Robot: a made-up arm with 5 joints.
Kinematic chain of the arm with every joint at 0, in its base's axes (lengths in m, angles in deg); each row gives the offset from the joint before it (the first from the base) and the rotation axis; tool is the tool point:
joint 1: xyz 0 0 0.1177 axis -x
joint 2: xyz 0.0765 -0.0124 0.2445 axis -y
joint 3: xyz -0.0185 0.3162 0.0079 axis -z
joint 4: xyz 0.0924 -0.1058 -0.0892 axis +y
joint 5: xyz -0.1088 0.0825 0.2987 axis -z
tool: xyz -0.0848 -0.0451 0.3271
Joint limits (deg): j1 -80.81..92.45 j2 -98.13..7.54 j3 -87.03..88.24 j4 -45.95..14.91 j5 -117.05..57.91
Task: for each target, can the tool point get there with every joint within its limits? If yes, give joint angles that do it. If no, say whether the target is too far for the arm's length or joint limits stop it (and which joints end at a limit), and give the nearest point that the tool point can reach.
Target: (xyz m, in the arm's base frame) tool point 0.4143 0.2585 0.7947
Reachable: yes | joints -3.48 -60.91 31.61 -18.34 -100.37
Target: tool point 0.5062 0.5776 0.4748
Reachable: yes | joints 32.95 -53.74 -31.33 7.26 43.06
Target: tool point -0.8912 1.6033 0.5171
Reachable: no: too far | nearest point -0.2648 0.8027 0.3177 | short by 1.036 m
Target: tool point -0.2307 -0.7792 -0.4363
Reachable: no: joint limits stop it (at a limit: joint 1, joint 4) | nearest point -0.0812 -0.4897 0.0245 | short by 0.564 m
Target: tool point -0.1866 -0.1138 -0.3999
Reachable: no: joint limits stop it (at a limit: joint 1, joint 2, joint 4) | nearest point -0.3634 0.3684 -0.5056 | short by 0.524 m
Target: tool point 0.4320 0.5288 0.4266
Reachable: yes | joints 50.73 -78.45 -27.04 -22.74 1.77
